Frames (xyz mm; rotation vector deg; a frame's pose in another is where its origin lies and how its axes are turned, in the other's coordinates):
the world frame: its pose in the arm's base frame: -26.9 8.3 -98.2 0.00 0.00 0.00
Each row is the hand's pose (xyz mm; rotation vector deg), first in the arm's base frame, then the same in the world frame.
Working: the arm's base frame: its pose in the world frame: 26.9 -8.3 98.2 0.00 0.00 0.00

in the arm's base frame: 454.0 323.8 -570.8 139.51 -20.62 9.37
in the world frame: 480.9 315.5 -472.6 139.51 -20.62 9.37
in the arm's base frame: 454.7 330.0 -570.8 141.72 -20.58 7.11
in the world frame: 481.6 321.7 -472.6 141.72 -20.58 7.11
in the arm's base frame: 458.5 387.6 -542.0 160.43 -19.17 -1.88
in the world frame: 485.4 379.3 -443.8 160.43 -19.17 -1.88
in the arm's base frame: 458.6 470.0 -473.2 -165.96 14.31 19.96
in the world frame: 485.5 461.7 -375.0 -165.96 14.31 19.96
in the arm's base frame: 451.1 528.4 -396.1 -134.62 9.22 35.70
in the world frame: 478.0 520.1 -297.9 -134.62 9.22 35.70
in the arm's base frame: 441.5 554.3 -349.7 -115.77 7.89 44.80
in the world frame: 468.4 546.0 -251.5 -115.77 7.89 44.80
